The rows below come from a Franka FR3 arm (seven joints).
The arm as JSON. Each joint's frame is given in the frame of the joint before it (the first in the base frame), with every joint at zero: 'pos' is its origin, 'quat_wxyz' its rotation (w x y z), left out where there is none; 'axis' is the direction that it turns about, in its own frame. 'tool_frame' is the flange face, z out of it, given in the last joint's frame.
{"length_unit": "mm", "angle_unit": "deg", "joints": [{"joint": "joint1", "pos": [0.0, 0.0, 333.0], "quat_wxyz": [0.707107, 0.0, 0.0, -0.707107], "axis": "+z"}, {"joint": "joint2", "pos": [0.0, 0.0, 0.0], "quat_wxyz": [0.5, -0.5, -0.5, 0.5], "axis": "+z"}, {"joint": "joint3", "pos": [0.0, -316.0, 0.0], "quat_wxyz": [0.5, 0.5, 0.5, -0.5], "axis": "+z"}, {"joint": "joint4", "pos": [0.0, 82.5, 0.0], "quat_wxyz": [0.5, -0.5, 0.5, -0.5], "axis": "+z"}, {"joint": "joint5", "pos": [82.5, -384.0, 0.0], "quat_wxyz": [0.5, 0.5, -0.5, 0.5], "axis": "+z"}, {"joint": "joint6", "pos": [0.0, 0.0, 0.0], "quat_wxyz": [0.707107, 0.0, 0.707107, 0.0], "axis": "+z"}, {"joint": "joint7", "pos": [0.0, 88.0, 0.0], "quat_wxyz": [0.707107, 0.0, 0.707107, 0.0], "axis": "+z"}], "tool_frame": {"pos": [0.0, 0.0, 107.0], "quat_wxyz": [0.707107, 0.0, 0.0, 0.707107]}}
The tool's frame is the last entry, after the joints.
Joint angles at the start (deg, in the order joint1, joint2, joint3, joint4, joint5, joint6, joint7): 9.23, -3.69, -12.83, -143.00, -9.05, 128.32, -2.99
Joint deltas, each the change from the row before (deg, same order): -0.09, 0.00, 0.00, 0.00, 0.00, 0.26, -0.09; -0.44, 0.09, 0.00, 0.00, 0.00, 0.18, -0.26; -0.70, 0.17, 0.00, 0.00, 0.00, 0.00, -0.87; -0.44, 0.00, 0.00, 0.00, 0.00, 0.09, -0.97; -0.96, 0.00, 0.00, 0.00, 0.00, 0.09, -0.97; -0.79, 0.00, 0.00, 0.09, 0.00, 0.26, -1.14; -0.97, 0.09, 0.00, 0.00, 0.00, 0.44, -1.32; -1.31, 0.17, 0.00, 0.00, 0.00, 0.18, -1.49; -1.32, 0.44, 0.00, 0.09, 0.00, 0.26, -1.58; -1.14, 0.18, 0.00, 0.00, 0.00, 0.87, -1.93
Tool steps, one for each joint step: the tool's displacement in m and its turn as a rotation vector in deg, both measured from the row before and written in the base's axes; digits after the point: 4 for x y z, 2 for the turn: 0.0005, -0.0006, 0.0003, 0.03, -0.25, 0.02; 0.0001, -0.0034, -0.0005, 0.04, -0.07, -0.17; -0.0006, -0.0054, -0.0013, 0.14, 0.25, 0.15; -0.0001, -0.0034, 0.0001, 0.19, 0.00, 0.52; -0.0006, -0.0074, 0.0001, 0.19, 0.00, 0.00; 0.0004, -0.0061, 0.0009, 0.20, -0.25, 0.35; -0.0002, -0.0074, -0.0002, 0.23, -0.24, 0.36; -0.0013, -0.0100, -0.0011, 0.25, 0.11, 0.17; -0.0011, -0.0102, -0.0024, 0.24, 0.22, 0.25; -0.0001, -0.0087, -0.0003, 0.28, -0.54, 0.83
